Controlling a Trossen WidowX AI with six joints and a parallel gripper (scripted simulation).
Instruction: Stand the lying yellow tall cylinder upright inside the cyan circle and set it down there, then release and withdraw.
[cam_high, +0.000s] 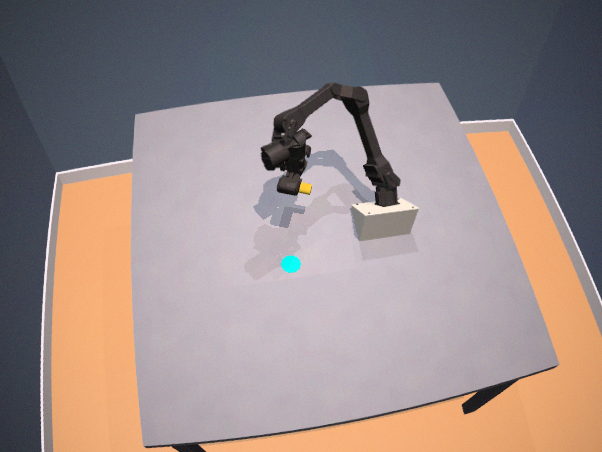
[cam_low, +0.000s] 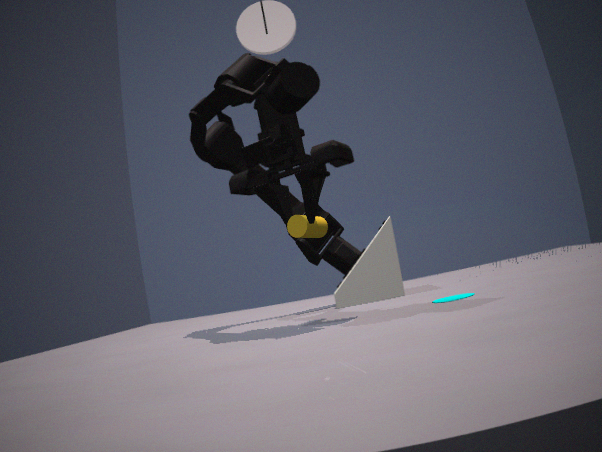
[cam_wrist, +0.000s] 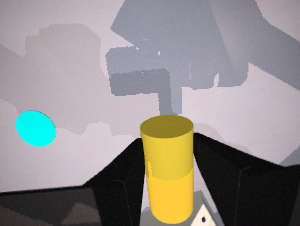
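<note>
My gripper tip is now 20 mm past the yellow tall cylinder and 10 mm to the right of it. Also, from my gripper tip: cyan circle 70 mm ahead, 180 mm to the left, 140 mm below.
</note>
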